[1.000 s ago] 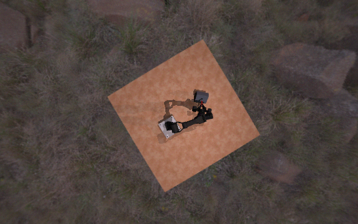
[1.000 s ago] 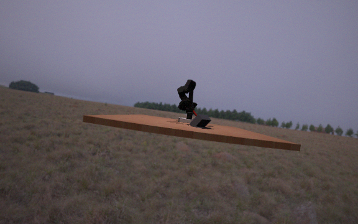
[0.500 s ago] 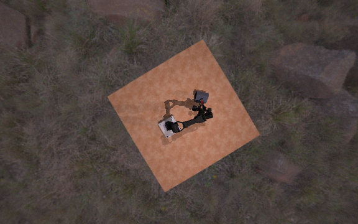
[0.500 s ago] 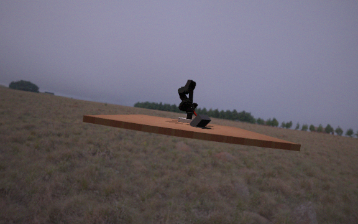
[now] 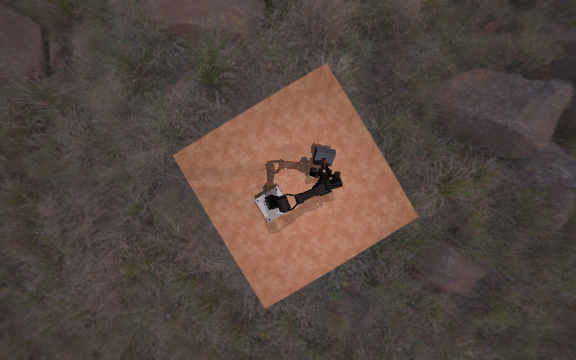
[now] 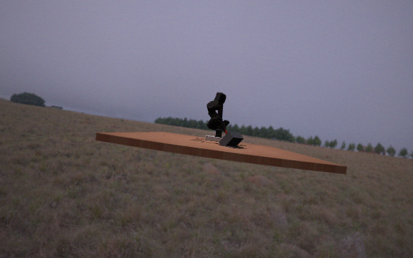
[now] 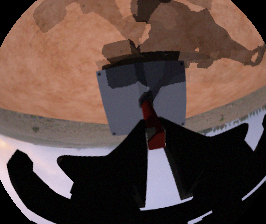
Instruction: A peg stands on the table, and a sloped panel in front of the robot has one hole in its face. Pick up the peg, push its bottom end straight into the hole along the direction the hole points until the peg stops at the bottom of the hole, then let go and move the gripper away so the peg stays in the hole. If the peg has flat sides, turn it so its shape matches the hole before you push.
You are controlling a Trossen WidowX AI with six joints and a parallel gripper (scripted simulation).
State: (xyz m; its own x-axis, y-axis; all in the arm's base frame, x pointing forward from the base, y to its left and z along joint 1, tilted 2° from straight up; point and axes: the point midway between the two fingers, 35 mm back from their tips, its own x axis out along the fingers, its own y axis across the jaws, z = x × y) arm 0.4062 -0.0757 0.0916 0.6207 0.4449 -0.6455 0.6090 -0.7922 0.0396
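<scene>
Right now my gripper tip is 10 mm past the dark red peg. The rest, counted from my gripper tip: grey sloped panel: 60 mm below, 50 mm ahead, 40 mm to the left.
</scene>
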